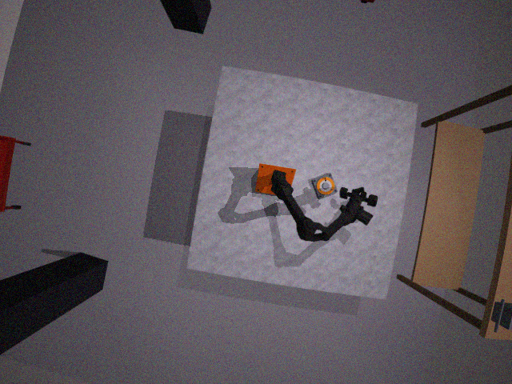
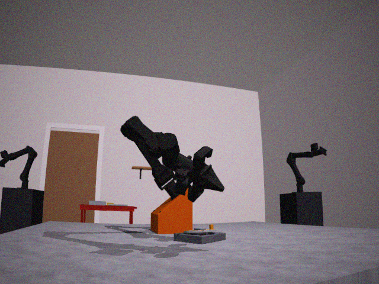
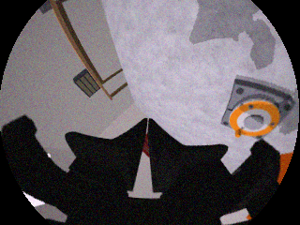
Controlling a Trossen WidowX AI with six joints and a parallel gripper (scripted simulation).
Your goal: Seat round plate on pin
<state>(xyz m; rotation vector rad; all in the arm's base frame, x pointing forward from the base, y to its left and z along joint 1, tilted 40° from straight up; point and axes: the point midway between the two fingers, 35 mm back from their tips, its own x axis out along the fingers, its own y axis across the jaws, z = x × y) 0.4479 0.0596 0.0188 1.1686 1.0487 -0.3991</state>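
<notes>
The round plate lies 170 mm behind my gripper tip, 10 mm to the right of it and 120 mm below it. Also, from my gripper tip: base 160 mm behind, 30 mm to the right, 140 mm below.
</notes>
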